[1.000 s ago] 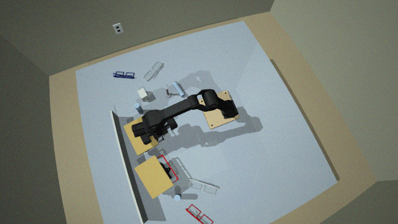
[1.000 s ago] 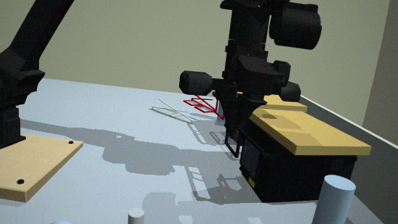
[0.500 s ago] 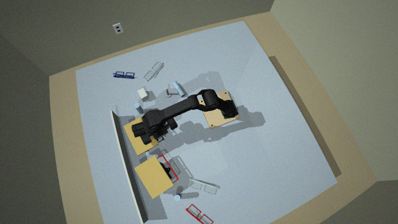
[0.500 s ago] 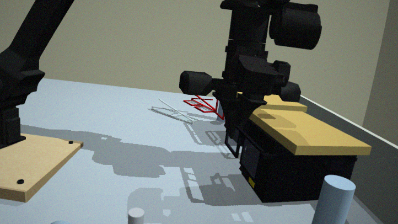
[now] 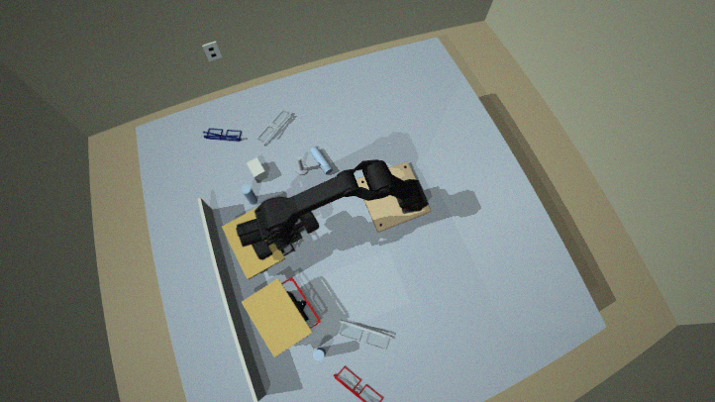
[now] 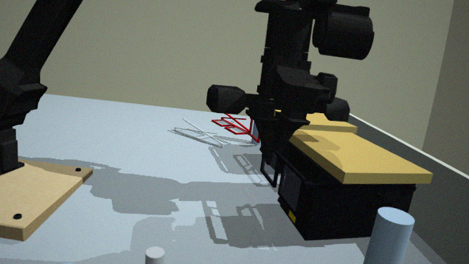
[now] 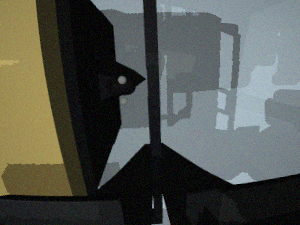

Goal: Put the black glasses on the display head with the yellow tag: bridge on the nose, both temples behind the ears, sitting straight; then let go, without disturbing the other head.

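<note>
The display head lies 8 cm ahead of my gripper tip, 1 cm to the right of it and 1 cm below it. The rest, counted from my gripper tip: clear glasses 1 cm ahead, 44 cm to the right, 5 cm below; then white block 8 cm ahead, 27 cm to the right, 4 cm below; then white board 20 cm ahead, 13 cm to the left, 1 cm below.
</note>
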